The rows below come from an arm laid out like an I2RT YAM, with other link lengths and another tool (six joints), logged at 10 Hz.
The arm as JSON. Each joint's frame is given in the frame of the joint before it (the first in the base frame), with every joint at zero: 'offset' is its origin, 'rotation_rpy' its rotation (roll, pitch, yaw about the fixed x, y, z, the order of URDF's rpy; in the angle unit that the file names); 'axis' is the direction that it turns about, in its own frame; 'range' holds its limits. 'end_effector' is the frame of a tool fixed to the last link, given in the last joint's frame.
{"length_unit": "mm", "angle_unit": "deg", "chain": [
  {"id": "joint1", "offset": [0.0, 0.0, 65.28], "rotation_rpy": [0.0, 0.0, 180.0], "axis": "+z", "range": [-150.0, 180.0]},
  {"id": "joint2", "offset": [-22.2, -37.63, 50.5], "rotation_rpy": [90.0, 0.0, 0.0], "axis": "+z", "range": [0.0, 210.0]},
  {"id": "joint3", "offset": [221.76, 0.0, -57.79], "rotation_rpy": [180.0, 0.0, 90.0], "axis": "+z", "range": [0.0, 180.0]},
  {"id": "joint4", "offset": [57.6, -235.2, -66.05], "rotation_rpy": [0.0, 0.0, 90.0], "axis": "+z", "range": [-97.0, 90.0]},
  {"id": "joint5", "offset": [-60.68, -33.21, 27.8], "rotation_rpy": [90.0, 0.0, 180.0], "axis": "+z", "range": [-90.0, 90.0]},
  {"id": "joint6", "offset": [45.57, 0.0, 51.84], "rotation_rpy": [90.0, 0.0, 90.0], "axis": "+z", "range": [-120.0, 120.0]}
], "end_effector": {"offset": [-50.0, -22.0, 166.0], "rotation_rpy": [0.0, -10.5, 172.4]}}
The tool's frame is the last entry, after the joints.
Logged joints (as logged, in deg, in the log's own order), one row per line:
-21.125, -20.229, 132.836, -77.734, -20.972, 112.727
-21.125, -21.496, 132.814, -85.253, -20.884, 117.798
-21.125, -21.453, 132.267, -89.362, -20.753, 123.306
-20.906, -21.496, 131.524, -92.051, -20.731, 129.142
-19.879, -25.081, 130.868, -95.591, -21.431, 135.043
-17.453, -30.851, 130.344, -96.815, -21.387, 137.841
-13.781, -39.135, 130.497, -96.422, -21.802, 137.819
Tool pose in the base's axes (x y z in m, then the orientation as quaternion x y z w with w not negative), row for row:
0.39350, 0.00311, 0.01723, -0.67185, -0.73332, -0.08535, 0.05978
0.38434, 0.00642, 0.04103, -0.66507, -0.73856, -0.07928, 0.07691
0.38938, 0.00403, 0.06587, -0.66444, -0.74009, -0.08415, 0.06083
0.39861, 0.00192, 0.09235, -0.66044, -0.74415, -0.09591, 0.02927
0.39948, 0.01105, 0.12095, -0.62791, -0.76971, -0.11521, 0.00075
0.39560, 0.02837, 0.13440, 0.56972, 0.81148, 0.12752, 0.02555
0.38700, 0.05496, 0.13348, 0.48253, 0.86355, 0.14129, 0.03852
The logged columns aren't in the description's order. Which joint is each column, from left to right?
Columns, left to right: joint1, joint6, joint2, joint4, joint5, joint3.
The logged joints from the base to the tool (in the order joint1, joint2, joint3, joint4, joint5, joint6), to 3 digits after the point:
-21.125, 132.836, 112.727, -77.734, -20.972, -20.229
-21.125, 132.814, 117.798, -85.253, -20.884, -21.496
-21.125, 132.267, 123.306, -89.362, -20.753, -21.453
-20.906, 131.524, 129.142, -92.051, -20.731, -21.496
-19.879, 130.868, 135.043, -95.591, -21.431, -25.081
-17.453, 130.344, 137.841, -96.815, -21.387, -30.851
-13.781, 130.497, 137.819, -96.422, -21.802, -39.135

